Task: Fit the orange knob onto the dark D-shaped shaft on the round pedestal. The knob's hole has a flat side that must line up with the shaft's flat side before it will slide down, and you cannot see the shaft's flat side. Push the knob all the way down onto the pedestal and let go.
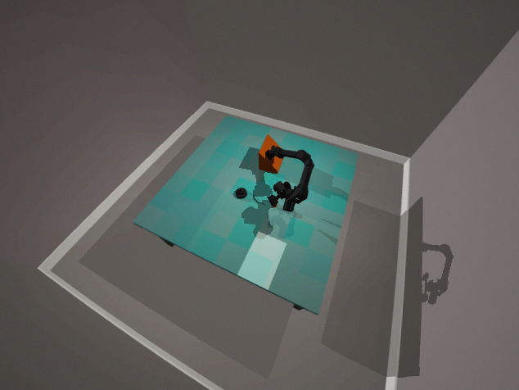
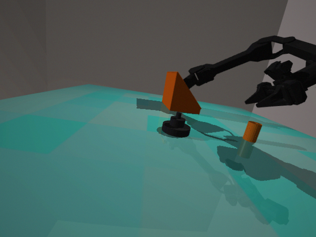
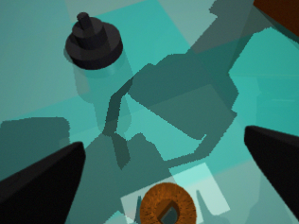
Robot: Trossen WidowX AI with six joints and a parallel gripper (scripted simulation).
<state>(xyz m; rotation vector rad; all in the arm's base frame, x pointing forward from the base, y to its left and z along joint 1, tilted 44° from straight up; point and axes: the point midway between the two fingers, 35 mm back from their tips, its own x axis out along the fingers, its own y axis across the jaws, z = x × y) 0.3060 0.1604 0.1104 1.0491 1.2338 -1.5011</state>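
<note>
My gripper tip is 8 cm above the orange knob, 3 cm to the right of it and 1 cm short of it. The rest, counted from my gripper tip: pedestal 22 cm to the right, 8 cm below, 4 cm ahead.
</note>
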